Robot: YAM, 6 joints.
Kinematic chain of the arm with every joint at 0, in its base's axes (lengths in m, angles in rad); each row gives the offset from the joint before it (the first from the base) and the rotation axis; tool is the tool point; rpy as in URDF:
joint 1: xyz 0 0 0.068 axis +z
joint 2: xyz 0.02 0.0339 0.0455 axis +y
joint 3: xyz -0.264 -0.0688 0 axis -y
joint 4: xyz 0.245 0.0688 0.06 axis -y
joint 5: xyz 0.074 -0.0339 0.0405 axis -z
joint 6: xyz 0.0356 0 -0.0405 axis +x
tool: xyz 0 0 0 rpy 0 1.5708 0
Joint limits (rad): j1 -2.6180..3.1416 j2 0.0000..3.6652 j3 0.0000..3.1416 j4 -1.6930..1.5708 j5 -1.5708..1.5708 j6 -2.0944..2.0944
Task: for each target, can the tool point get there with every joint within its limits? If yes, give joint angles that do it. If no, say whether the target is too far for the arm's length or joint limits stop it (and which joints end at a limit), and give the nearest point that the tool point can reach.
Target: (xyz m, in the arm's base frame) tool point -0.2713 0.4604 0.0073
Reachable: yes | joints 2.1064 2.6942 1.9209 -0.2276 0.0468 -1.7411
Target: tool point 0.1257 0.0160 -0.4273
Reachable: no: joint limits stop it (at a limit: joint 2) | nearest point 0.1441 0.0183 -0.3653 | short by 0.065 m
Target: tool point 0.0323 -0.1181 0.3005
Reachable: yes | joints -1.3717 0.9000 1.0032 -1.4061 -0.2364 0.0876
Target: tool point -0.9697 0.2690 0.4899
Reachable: no: too far | nearest point -0.5827 0.1616 0.3366 | short by 0.430 m
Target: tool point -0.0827 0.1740 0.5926
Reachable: yes | joints -1.0881 0.6657 2.3249 -0.8686 -0.2130 0.8073
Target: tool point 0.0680 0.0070 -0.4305
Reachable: no: joint limits stop it (at a limit: joint 2) | nearest point 0.1030 0.0106 -0.3500 | short by 0.088 m
